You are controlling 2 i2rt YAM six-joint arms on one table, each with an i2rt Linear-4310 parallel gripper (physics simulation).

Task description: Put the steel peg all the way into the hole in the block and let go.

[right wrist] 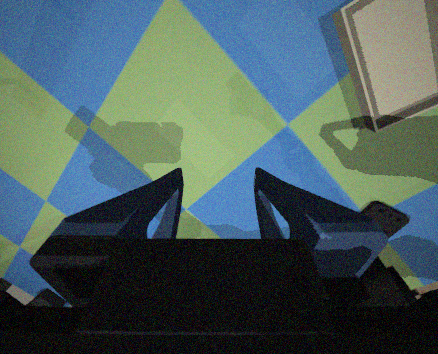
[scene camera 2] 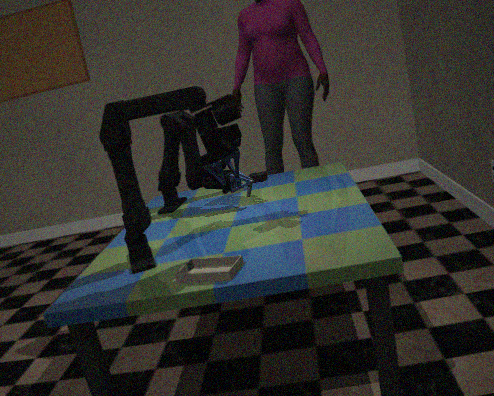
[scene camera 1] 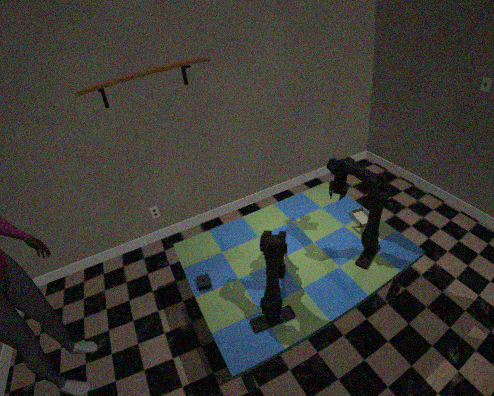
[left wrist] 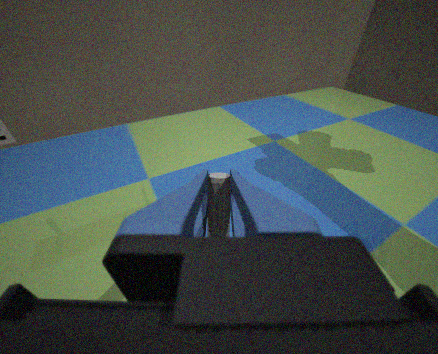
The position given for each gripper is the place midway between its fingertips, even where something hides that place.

Observation:
The left gripper (left wrist: 219,177) holds a steel peg, which touches nothing else. Further things: the right gripper (scene camera 2: 231,181) and a shallow tray (scene camera 2: 213,269).
The right gripper shows as well in the right wrist view (right wrist: 218,176). The shallow tray also shows in the right wrist view (right wrist: 384,53).

